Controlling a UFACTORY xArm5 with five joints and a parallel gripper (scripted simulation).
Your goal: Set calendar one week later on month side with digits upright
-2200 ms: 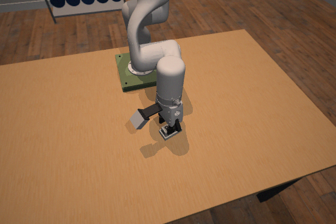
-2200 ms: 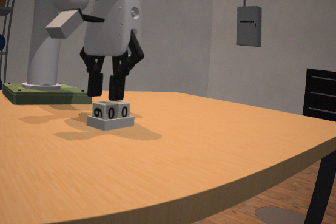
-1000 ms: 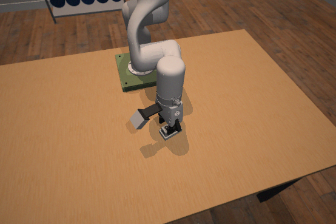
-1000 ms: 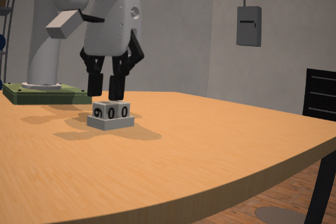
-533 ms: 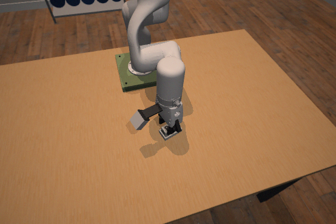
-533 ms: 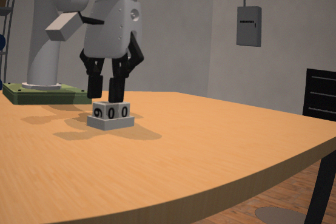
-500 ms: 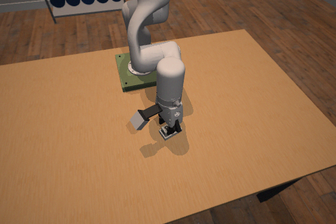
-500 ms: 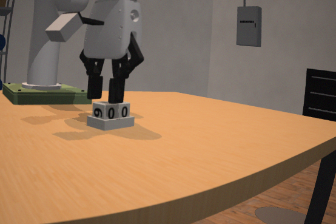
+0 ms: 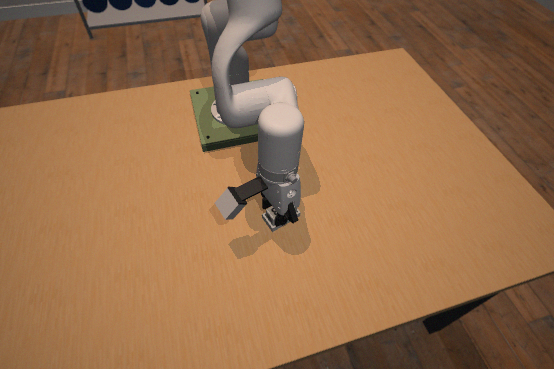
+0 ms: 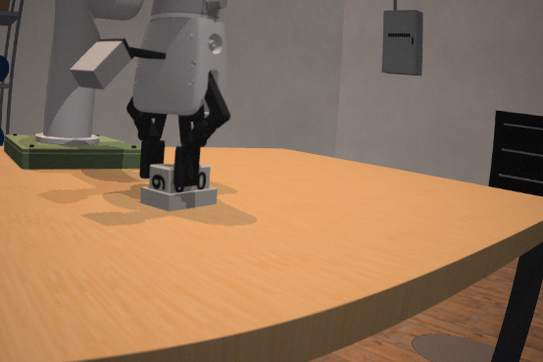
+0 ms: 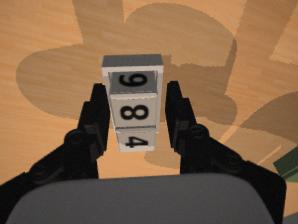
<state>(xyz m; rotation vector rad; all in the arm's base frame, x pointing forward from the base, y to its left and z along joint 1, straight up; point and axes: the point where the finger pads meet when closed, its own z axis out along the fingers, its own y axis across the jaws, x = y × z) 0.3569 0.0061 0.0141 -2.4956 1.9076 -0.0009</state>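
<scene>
The digit cube lies 20 mm below my hand. Also, from my hand: tray (30 mm below, 20 mm to the left).
</scene>
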